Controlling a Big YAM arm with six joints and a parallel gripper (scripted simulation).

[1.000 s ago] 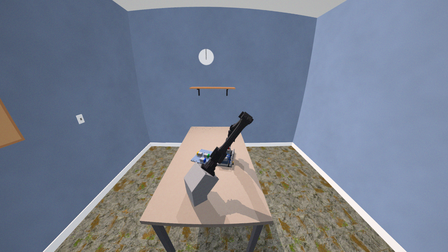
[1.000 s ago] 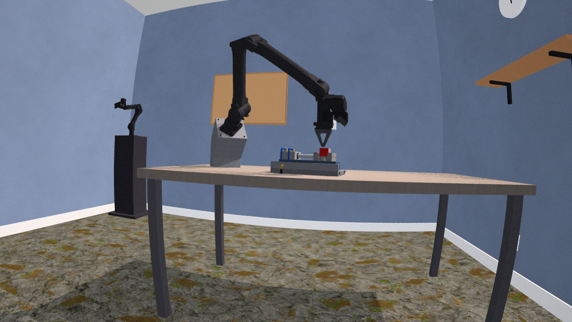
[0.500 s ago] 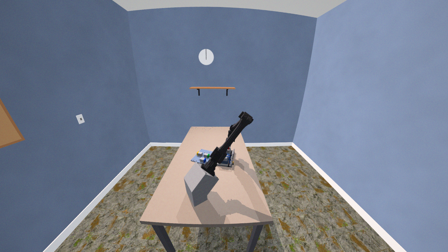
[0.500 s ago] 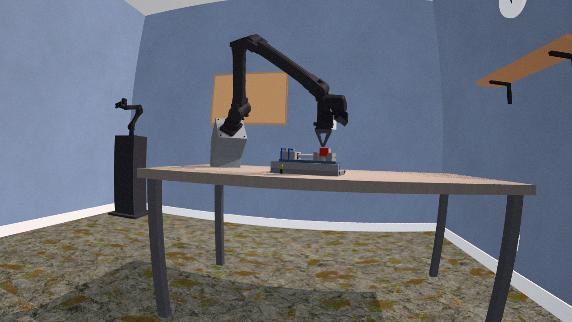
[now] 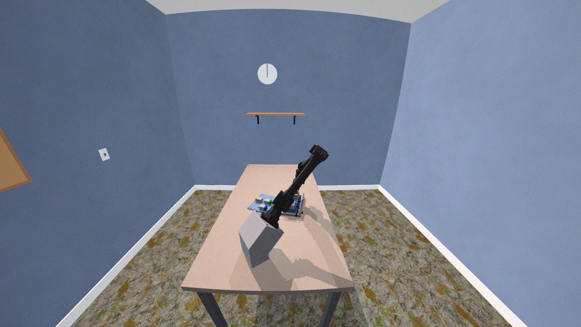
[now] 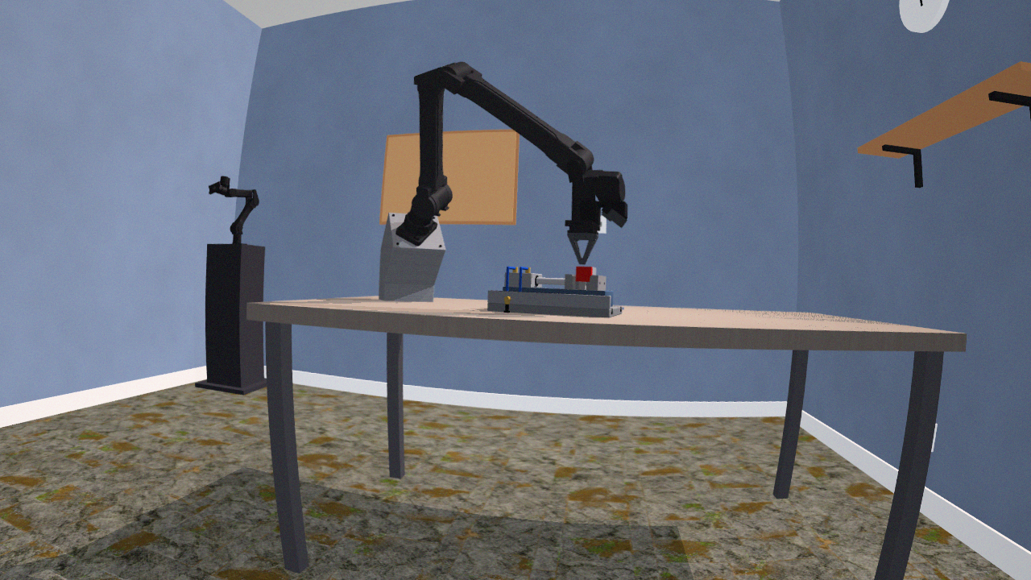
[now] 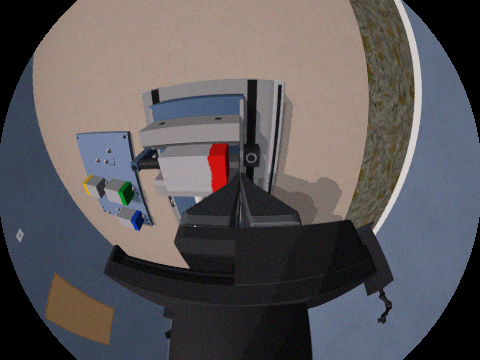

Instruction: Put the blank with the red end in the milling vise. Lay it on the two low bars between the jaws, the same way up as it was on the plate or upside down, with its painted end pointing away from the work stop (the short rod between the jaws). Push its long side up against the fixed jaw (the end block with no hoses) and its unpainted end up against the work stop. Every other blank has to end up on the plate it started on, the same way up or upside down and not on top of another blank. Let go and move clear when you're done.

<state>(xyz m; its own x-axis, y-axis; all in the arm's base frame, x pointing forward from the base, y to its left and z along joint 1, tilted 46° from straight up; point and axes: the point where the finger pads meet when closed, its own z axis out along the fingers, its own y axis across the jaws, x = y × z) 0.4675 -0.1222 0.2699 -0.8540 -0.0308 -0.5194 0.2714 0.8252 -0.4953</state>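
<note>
Right now the work stop is 3 cm ahead of my hand, 9 cm to the left of it and 4 cm below it. Also, from my hand: green-ended blank (2 cm behind, 28 cm to the left, 10 cm below); blue plate (32 cm to the left, 12 cm below); vise (5 cm behind, 7 cm to the left, 9 cm below).
</note>
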